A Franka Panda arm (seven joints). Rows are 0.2 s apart.
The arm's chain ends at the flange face. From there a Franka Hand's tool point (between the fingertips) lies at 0.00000 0.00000 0.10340 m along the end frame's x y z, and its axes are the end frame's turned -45 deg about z.
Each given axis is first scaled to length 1.
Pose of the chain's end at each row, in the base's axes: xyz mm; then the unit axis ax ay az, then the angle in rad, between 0 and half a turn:
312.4, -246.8, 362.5, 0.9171, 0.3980, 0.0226, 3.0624
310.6, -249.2, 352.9, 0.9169, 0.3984, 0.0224, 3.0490
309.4, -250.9, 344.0, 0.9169, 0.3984, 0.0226, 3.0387
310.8, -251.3, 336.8, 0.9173, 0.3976, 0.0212, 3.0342
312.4, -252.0, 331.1, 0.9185, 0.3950, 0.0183, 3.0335
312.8, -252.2, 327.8, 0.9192, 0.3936, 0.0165, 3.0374
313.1, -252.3, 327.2, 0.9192, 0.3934, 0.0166, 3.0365
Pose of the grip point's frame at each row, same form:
319.9, -252.4, 259.5, 0.6952, 0.7188, 0.0057, 3.0511
318.6, -256.1, 250.0, 0.6948, 0.7192, 0.0030, 3.0389
317.9, -258.8, 241.3, 0.6948, 0.7192, 0.0012, 3.0292
319.2, -259.7, 234.1, 0.6955, 0.7185, -0.0010, 3.0262
320.3, -260.8, 228.4, 0.6975, 0.7165, -0.0038, 3.0277
320.2, -260.7, 225.0, 0.6987, 0.7154, -0.0047, 3.0327
320.5, -260.9, 224.4, 0.6988, 0.7153, -0.0048, 3.0318

